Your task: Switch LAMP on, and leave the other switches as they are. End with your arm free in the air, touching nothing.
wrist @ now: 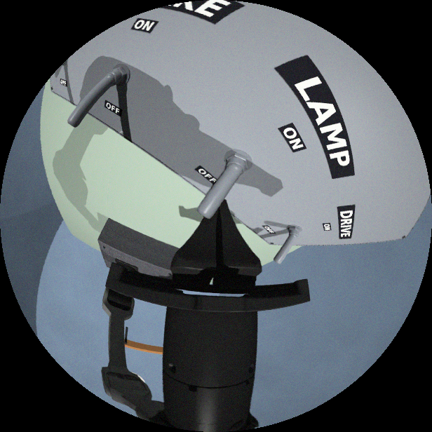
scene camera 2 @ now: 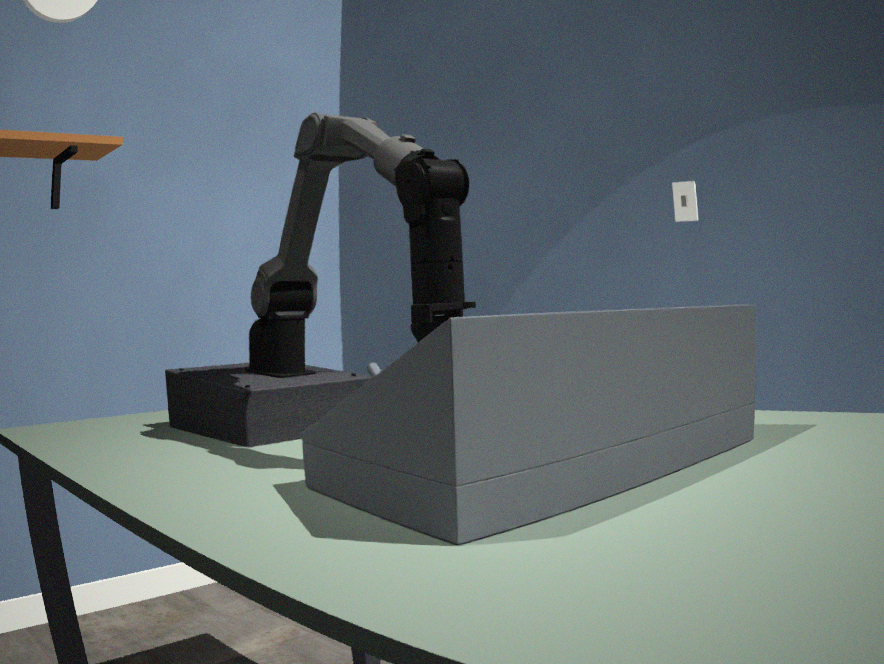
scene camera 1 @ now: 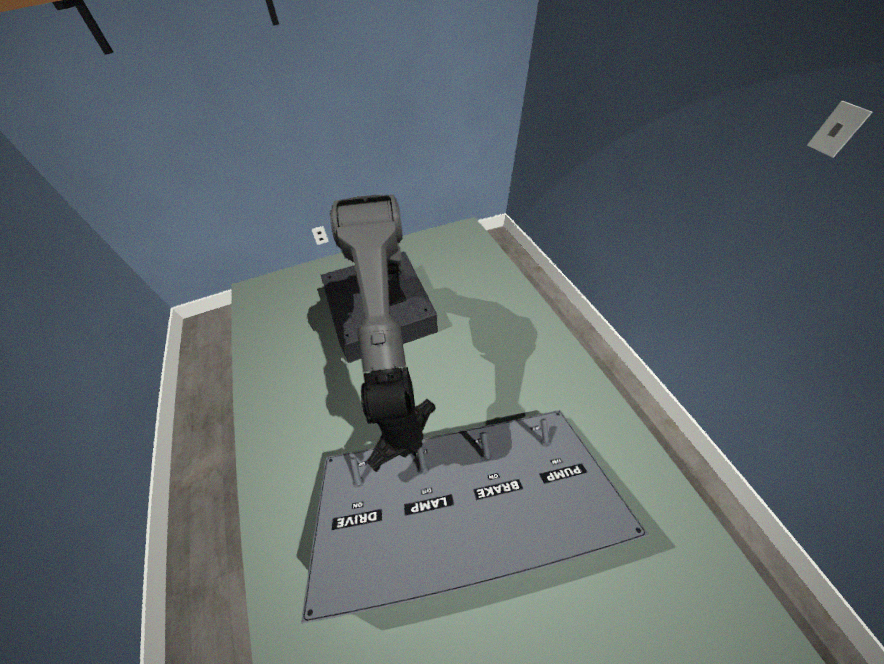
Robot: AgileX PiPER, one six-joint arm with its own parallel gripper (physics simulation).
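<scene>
The sloped grey panel [scene camera 1: 464, 561] [scene camera 2: 607, 385] [wrist: 385, 125] carries a row of levers. The LAMP lever [scene camera 1: 423, 464] [wrist: 220, 189] leans to its OFF mark, toward the arm's base. My gripper [scene camera 1: 416, 451] [wrist: 217, 205] is shut with nothing between the fingers. Its tips are at the free end of the LAMP lever, on the base side; the lever's end overlaps them in the wrist view, and I cannot tell whether they touch. In scene camera 2 the panel hides the fingertips.
The DRIVE lever [scene camera 1: 357, 471] [wrist: 287, 245] stands on one side of LAMP, the BRAKE lever [scene camera 1: 485, 446] [wrist: 95, 99] on the other, and the PUMP lever [scene camera 1: 545, 433] beyond BRAKE. All three lean to OFF. The arm's dark base block [scene camera 1: 418, 318] [scene camera 2: 207, 403] stands behind the panel.
</scene>
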